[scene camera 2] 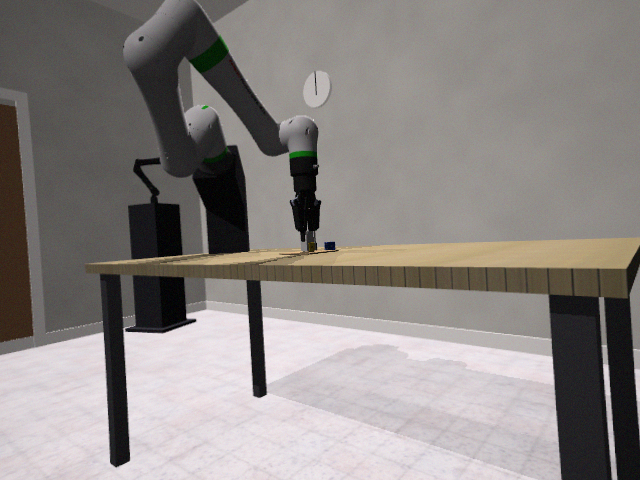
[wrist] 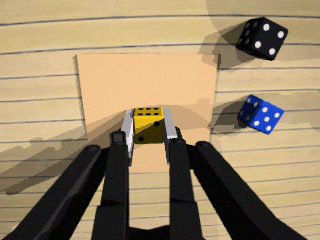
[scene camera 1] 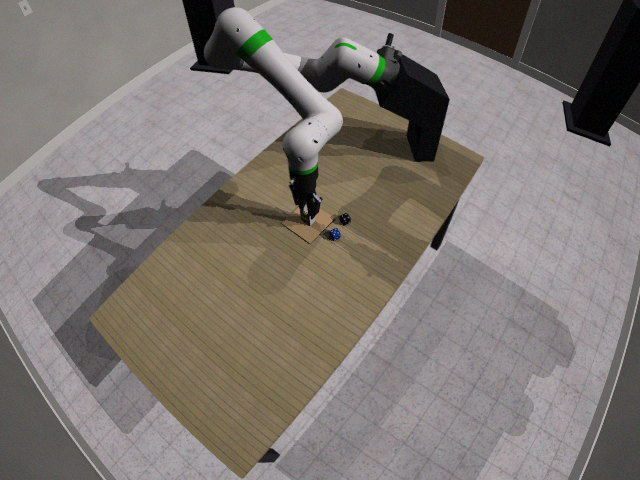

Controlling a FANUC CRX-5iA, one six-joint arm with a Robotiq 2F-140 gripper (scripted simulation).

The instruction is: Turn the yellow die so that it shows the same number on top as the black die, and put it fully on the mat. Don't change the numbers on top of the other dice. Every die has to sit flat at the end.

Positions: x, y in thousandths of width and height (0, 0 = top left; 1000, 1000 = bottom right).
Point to a tan mat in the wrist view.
352, 348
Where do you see a blue die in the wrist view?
802, 473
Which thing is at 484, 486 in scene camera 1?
A tan mat.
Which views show my gripper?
Scene camera 2, the wrist view and scene camera 1: all of them.
